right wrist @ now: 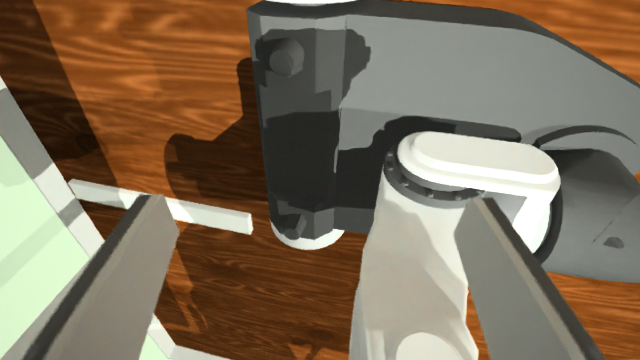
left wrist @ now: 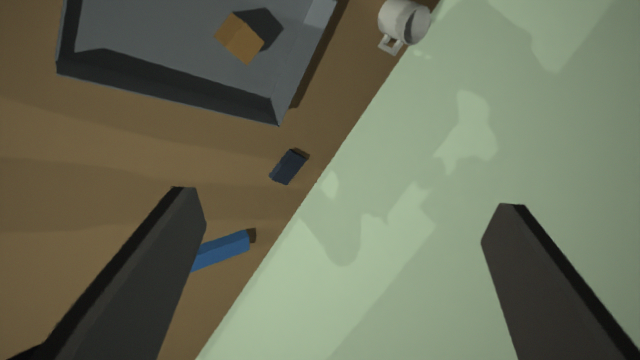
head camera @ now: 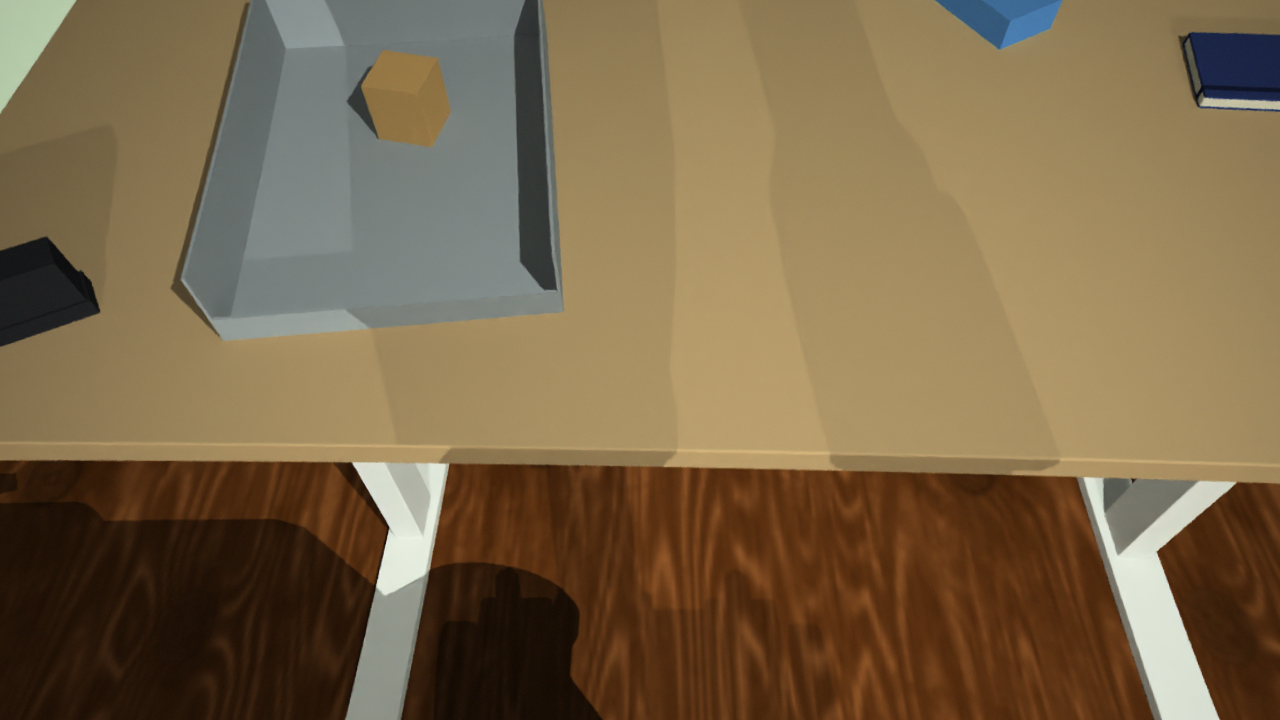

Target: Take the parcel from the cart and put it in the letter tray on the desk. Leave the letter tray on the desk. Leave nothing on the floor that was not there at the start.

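Frame: origin at the robot's base, x ahead, y left, z up, level; millimetres.
Seen in the pictures: left gripper, fingertip midpoint: point(left wrist: 342, 214); right gripper, fingertip midpoint: point(right wrist: 317, 215).
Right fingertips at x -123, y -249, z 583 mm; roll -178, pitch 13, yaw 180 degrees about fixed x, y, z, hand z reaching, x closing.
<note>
Offsets run from my right fingertips to a thing's top centre. "spot": to the spot under its first point. Level surfaces: height alone.
The parcel, an orange-brown box @[dx +643, dy +471, dz +427 mm] point(head camera: 407, 98) point(left wrist: 240, 39), sits inside the grey letter tray @[dx +591, dy +469, dz +438 mm] point(head camera: 393, 324) point(left wrist: 170, 90), on its floor. The tray stands on the tan desk @[dz +368 mm] point(head camera: 716, 376) point(left wrist: 100, 135), left of centre in the head view. My left gripper point(left wrist: 342, 214) is open and empty; the tray and parcel show beyond its fingers, toward the upper left of its view. My right gripper point(right wrist: 317, 215) is open, with the robot's own base and a white arm-like part beyond its fingers. I cannot make out the cart for certain.
On the desk are a blue block @[dx +845, dy -50, dz +398 mm] point(head camera: 1011, 19) point(left wrist: 222, 250), a dark blue book @[spot: dx +681, dy -254, dz +380 mm] point(head camera: 1239, 71), a black object @[spot: dx +419, dy +691, dz +407 mm] point(head camera: 40, 286), a small dark block @[dx +924, dy +249, dz +386 mm] point(left wrist: 288, 167) and a white mug @[spot: dx +917, dy +670, dz +446 mm] point(left wrist: 402, 22). White desk legs point(head camera: 393, 608) stand on the wooden floor @[dz -582 mm] point(head camera: 716, 573). A pale green surface point(left wrist: 475, 200) lies beyond the desk's edge.
</note>
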